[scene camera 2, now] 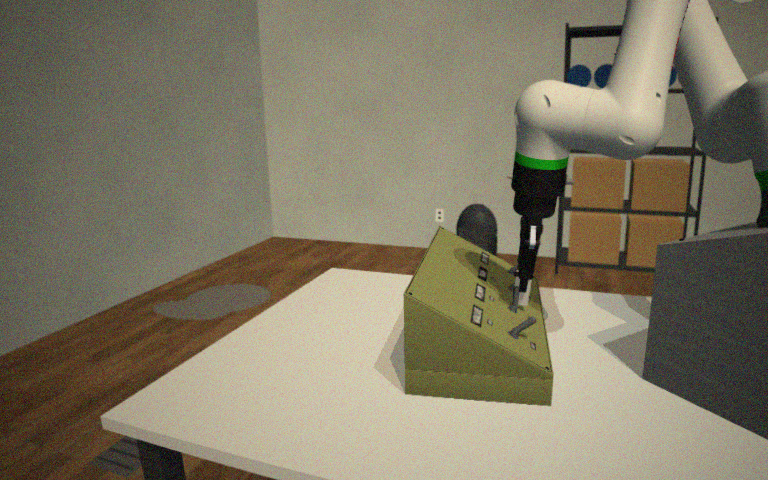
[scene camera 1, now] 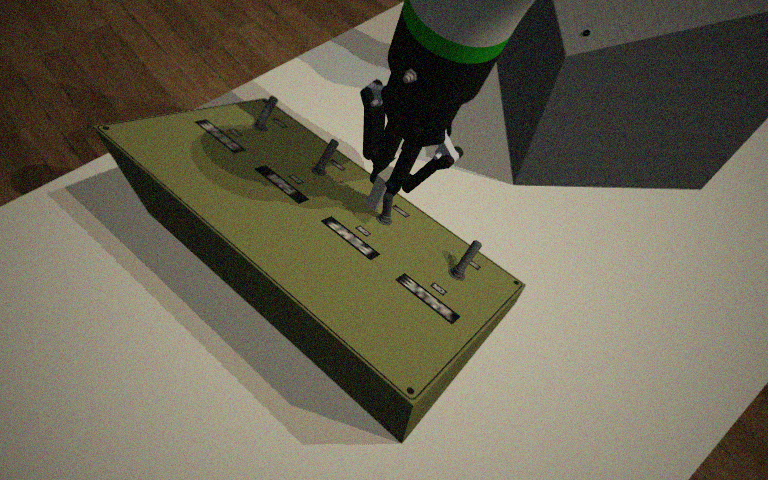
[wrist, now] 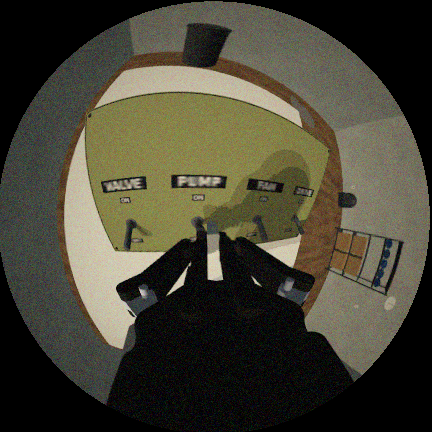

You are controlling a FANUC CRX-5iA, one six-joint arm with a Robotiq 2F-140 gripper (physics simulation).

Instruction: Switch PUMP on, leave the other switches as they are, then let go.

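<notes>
The olive sloped panel carries levers for VALVE, PUMP, FAN and DRIVE. VALVE, FAN and DRIVE lean toward the low edge, away from their ON marks. The PUMP lever stands more upright than these. My gripper is shut and empty, its tips low beside the PUMP lever on the FAN side. Contact cannot be told; fingers partly hide the lever in the wrist view.
The panel stands on a white table. A grey block stands by the panel's low side. A dark bin stands beyond the table. A shelf rack holds boxes at the back wall.
</notes>
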